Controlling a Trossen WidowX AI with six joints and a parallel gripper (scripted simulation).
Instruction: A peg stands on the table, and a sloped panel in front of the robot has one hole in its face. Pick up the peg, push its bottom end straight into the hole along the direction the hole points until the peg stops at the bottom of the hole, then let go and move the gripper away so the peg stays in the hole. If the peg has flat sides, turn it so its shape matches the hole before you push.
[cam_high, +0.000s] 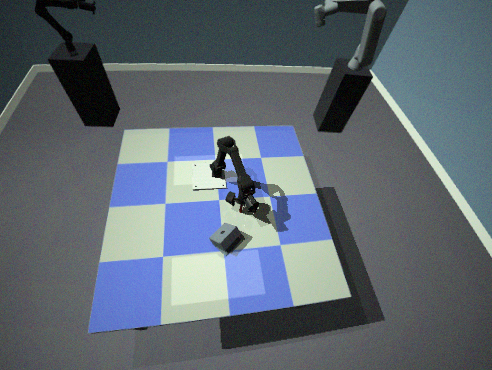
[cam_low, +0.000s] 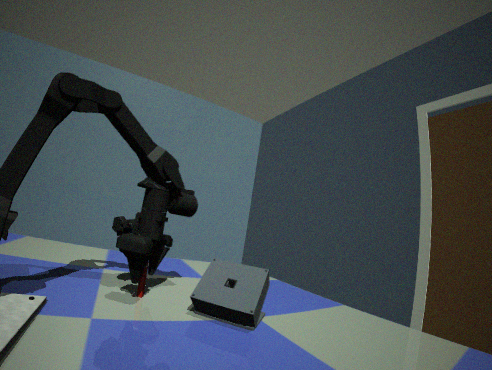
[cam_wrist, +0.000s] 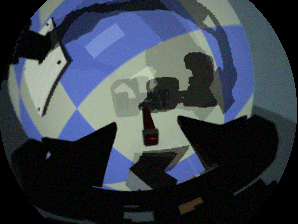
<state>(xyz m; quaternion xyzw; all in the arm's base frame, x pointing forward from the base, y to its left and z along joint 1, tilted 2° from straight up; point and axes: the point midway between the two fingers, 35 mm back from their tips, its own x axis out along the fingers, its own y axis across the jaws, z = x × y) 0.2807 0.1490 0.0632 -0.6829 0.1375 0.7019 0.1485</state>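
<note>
My gripper tip is 20 mm below the red peg. Round my gripper tip: dark sloped panel block: 180 mm ahead, 90 mm to the right, 20 mm above.
</note>
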